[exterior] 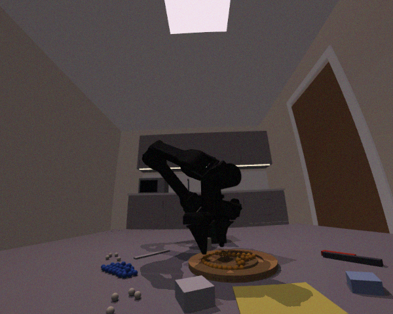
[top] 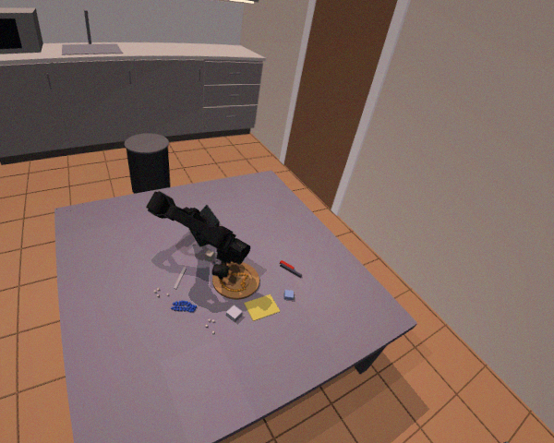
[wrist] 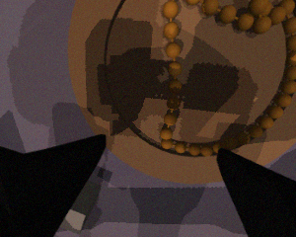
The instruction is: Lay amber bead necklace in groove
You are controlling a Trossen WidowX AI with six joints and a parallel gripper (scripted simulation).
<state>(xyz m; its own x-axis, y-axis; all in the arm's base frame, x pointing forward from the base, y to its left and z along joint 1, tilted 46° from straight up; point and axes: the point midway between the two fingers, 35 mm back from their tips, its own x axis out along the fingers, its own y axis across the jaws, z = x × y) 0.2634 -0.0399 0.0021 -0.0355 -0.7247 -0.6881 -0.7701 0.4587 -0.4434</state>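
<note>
Right now the round wooden bead board is 6 cm ahead of my gripper tip, 3 cm to the left of it and 1 cm below it. The rest, counted from my gripper tip: grey block 20 cm ahead, 6 cm to the right, 1 cm below; then yellow pad 23 cm ahead, 5 cm to the left, 2 cm below; then thin rod 6 cm behind, 17 cm to the right, 2 cm below.
</note>
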